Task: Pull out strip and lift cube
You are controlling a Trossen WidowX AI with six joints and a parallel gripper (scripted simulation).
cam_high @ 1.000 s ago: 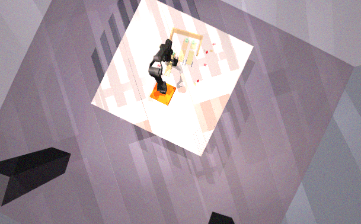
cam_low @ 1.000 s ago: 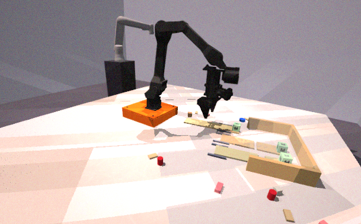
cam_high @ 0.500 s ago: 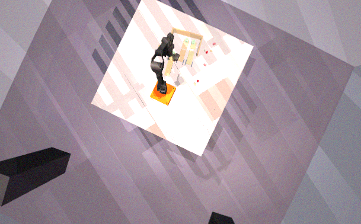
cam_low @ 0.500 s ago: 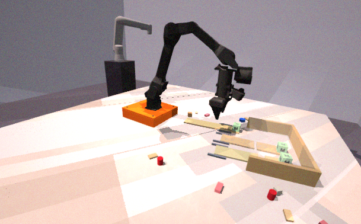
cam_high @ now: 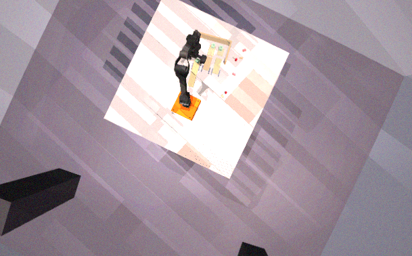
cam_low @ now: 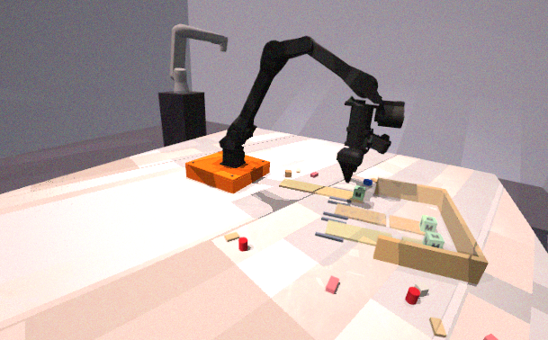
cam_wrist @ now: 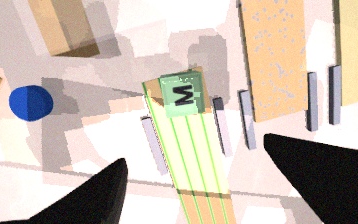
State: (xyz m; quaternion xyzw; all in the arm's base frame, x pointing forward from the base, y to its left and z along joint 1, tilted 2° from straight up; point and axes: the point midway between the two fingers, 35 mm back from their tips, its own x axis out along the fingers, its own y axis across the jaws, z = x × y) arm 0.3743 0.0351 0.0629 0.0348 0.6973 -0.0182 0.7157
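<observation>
The green-lined tan strip lies 80 mm behind my gripper tip and 60 mm below it. Also, from my gripper tip: blue disc: 130 mm to the left, 60 mm below, 50 mm ahead.
</observation>
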